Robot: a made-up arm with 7 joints.
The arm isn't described. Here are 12 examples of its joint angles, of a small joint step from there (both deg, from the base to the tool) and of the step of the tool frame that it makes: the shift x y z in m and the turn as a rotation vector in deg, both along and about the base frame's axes.
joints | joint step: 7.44 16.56 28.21 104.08 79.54 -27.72 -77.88 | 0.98 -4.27 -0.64 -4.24 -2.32 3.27 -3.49
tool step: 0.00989 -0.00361 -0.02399 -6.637 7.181 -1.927
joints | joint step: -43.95 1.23 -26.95 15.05 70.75 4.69 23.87 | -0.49 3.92 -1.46 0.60 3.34 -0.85 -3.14
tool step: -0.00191 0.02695 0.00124 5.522 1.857 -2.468
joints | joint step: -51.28 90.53 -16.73 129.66 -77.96 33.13 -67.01 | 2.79 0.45 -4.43 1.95 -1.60 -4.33 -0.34
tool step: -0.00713 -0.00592 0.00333 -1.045 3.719 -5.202
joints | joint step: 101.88 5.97 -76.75 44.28 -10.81 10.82 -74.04 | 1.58 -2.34 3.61 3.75 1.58 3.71 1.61
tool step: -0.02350 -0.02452 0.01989 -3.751 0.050 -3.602
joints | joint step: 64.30 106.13 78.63 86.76 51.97 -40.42 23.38 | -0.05 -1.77 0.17 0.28 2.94 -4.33 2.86
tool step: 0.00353 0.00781 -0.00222 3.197 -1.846 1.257
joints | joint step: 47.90 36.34 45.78 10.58 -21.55 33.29 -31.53 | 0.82 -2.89 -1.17 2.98 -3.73 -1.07 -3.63
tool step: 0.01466 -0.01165 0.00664 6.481 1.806 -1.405
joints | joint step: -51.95 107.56 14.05 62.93 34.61 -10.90 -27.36 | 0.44 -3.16 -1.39 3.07 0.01 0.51 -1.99
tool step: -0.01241 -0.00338 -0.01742 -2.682 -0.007 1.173
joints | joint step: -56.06 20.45 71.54 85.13 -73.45 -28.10 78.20 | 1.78 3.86 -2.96 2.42 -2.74 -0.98 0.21
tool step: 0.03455 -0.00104 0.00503 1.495 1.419 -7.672
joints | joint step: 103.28 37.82 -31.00 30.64 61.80 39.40 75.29 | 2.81 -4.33 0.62 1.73 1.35 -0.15 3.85
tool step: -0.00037 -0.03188 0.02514 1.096 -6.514 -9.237
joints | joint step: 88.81 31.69 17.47 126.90 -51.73 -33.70 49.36 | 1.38 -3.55 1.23 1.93 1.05 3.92 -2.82
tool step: -0.00743 -0.00100 -0.00637 -1.525 -5.409 -7.681
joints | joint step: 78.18 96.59 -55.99 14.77 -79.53 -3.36 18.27 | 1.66 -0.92 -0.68 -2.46 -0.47 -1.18 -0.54
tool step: -0.00377 0.00160 -0.00578 -1.833 -0.502 0.349
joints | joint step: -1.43 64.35 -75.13 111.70 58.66 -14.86 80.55 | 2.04 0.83 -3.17 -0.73 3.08 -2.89 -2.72
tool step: -0.00364 0.00457 -0.00326 1.237 1.097 4.249
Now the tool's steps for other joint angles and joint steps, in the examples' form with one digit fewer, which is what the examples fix.
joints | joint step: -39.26 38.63 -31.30 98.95 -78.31 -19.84 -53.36 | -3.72 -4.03 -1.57 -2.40 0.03 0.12 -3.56
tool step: -0.0283 -0.0133 -0.0087 -4.74 4.27 3.11
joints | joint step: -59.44 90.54 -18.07 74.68 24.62 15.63 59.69 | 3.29 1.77 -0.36 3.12 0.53 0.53 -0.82
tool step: 0.0191 -0.0112 0.0041 -1.34 -3.43 -1.88
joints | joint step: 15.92 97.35 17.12 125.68 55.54 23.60 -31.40 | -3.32 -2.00 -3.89 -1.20 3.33 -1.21 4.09
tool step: 0.0159 0.0078 -0.0219 -3.86 11.21 -3.64
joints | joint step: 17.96 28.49 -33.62 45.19 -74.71 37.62 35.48 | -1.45 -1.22 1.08 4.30 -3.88 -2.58 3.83
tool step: 0.0019 -0.0180 0.0057 -2.18 1.64 -3.39
